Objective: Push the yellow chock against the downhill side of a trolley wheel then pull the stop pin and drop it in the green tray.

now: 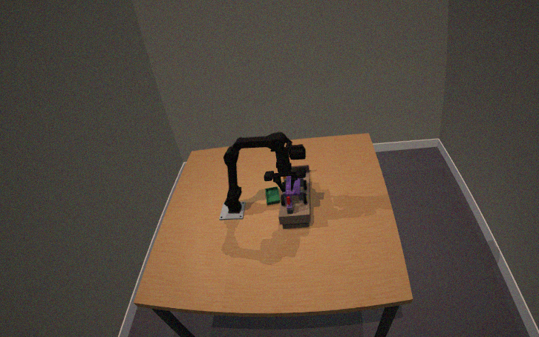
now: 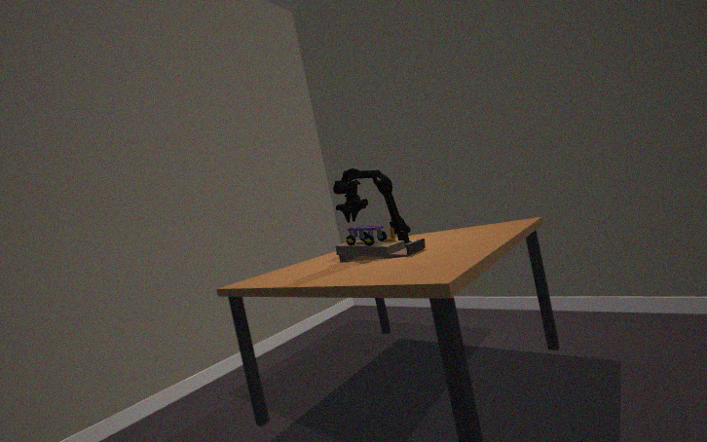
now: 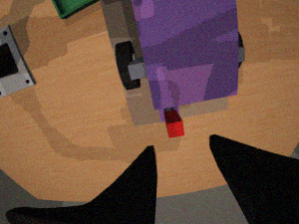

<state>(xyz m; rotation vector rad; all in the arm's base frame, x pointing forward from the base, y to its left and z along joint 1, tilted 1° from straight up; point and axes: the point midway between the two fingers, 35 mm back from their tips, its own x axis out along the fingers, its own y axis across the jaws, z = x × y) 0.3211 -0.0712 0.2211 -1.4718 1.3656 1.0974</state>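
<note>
My gripper tip is now 20 mm to the left of the red-headed stop pin and 60 mm above it. From my gripper tip the other things lie so: ramp: 10 mm ahead, 100 mm to the left, 150 mm below; then purple trolley: 10 mm ahead, 100 mm to the left, 80 mm below; then yellow chock: 50 mm behind, 200 mm to the left, 110 mm below.
</note>
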